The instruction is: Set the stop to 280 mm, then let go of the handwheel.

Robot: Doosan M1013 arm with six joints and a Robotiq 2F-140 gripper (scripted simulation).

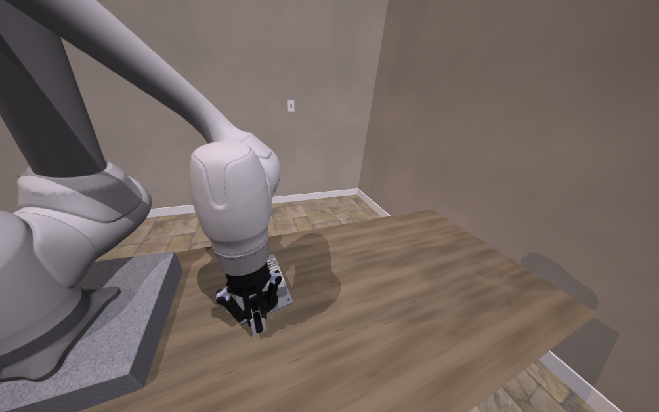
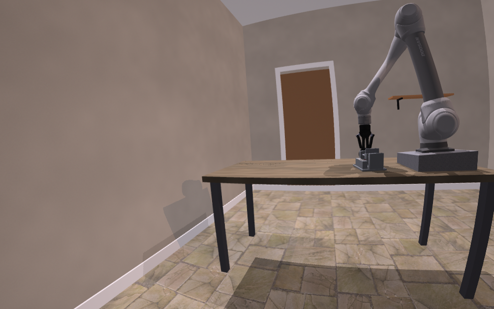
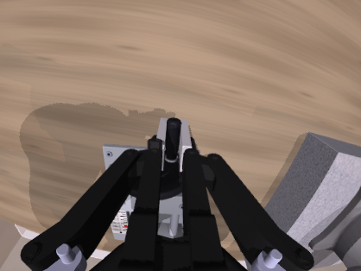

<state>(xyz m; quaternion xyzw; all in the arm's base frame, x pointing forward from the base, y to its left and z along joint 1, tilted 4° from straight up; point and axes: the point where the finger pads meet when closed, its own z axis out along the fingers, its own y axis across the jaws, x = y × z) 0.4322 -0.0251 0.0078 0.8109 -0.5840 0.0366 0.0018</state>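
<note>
My hand is 20 mm to the right of the handwheel and 10 mm above it.
</note>
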